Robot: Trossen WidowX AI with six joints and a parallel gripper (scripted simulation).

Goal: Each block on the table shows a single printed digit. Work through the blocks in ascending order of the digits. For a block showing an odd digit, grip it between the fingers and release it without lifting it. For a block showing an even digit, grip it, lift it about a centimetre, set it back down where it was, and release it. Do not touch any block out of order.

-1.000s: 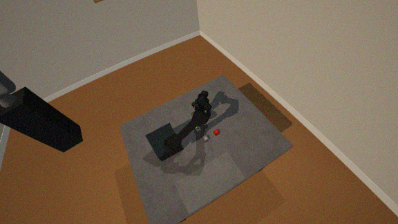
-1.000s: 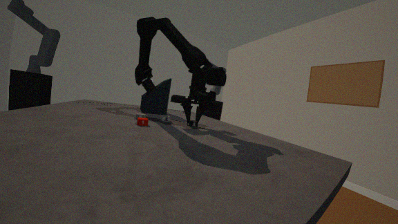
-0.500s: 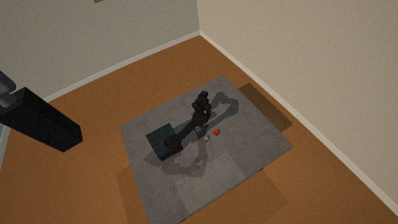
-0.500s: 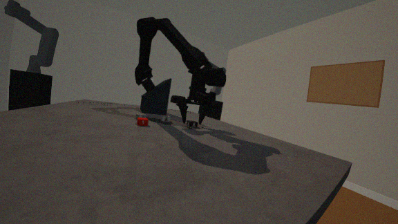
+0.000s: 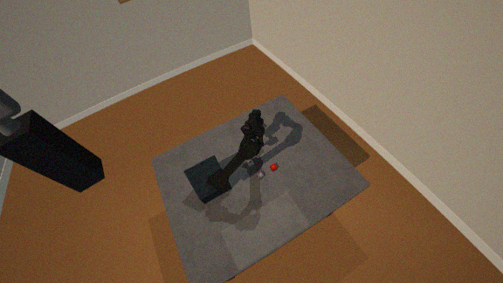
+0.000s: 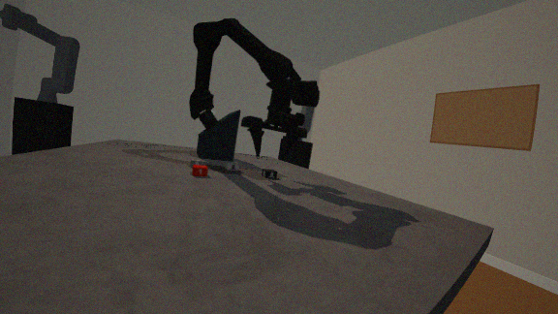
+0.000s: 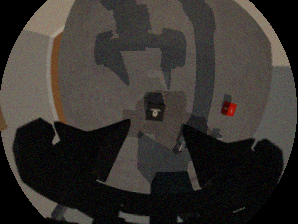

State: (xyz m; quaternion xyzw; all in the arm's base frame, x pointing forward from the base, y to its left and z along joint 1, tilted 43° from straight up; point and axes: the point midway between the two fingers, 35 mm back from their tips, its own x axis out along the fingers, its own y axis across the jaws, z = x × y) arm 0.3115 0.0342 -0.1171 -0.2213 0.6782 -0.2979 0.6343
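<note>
Right now my gripper tip is 40 mm above the dark block. The rest, counted from my gripper tip: light grey block (80 mm to the right, 80 mm behind, 40 mm below); red block (190 mm to the right, 40 mm below, 20 mm ahead).
</note>
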